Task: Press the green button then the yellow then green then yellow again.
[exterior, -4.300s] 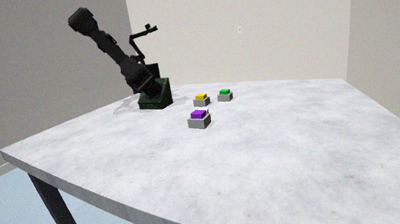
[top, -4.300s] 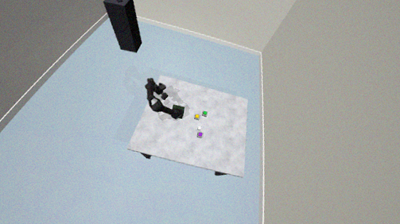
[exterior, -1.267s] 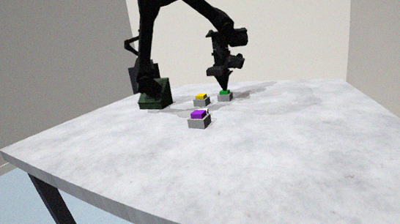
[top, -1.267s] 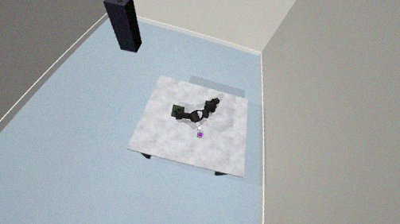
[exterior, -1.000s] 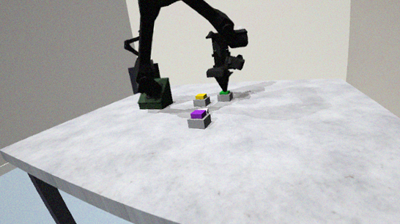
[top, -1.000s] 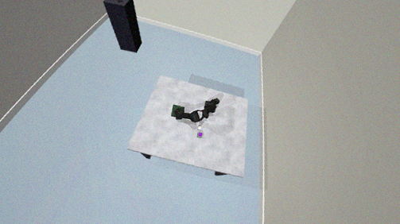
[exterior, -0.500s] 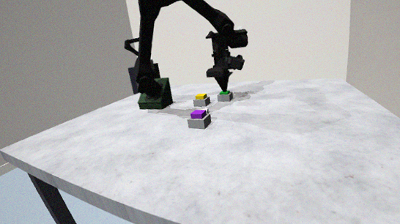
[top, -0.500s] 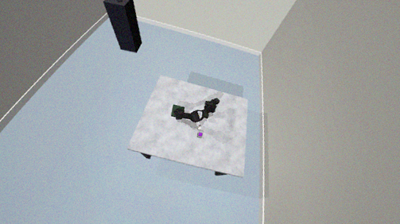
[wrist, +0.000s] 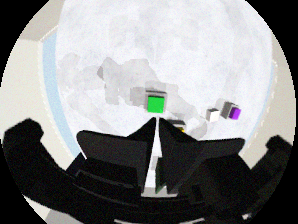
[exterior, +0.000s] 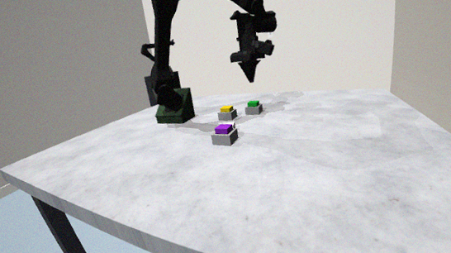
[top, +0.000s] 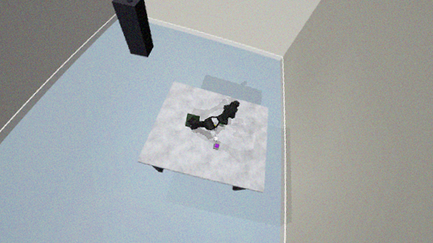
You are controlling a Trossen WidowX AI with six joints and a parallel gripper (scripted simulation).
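My gripper tip is 8 cm past the yellow button, 7 cm above it and 6 cm to the left of it. Round my gripper tip: green button: 7 cm below; then purple button: 25 cm to the right, 7 cm below, 2 cm behind.
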